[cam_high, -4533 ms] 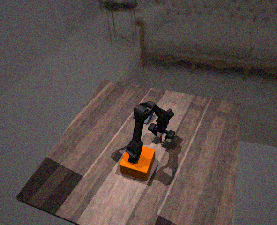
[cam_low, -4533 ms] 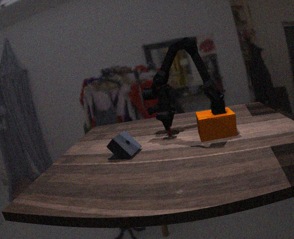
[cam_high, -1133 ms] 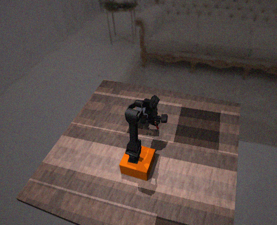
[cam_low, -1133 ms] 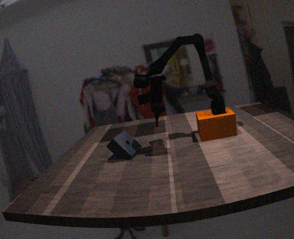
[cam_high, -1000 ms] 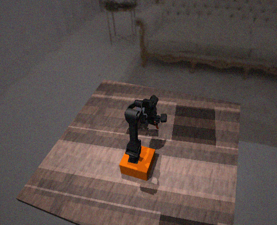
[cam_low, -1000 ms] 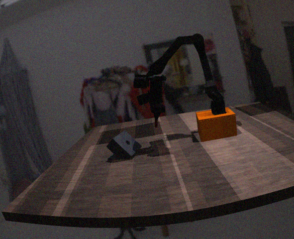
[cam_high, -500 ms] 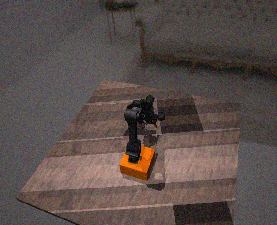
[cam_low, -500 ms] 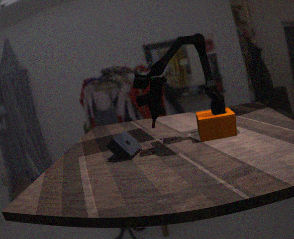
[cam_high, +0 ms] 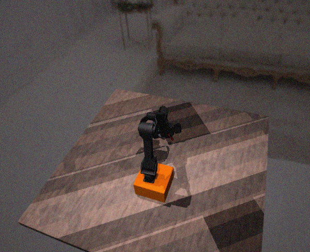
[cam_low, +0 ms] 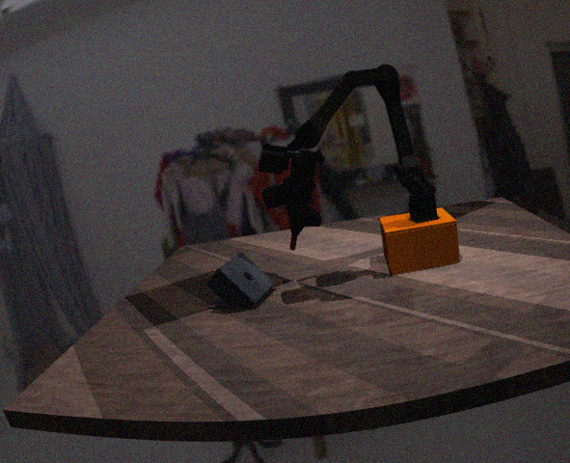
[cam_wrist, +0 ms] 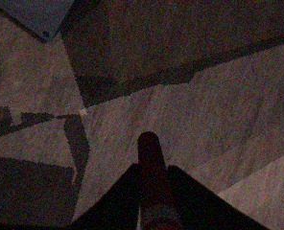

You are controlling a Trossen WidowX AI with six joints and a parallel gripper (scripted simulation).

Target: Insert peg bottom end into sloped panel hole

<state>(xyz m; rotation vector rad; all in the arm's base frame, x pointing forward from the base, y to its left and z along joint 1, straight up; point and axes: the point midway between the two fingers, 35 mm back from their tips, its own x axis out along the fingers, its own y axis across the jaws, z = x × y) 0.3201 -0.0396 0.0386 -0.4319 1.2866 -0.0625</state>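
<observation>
Now: the grey-blue sloped panel 13 cm ahead of my gripper tip, 11 cm to the left of it and 7 cm below it. Round my gripper tip: red peg: 1 cm behind, 2 cm above.
</observation>
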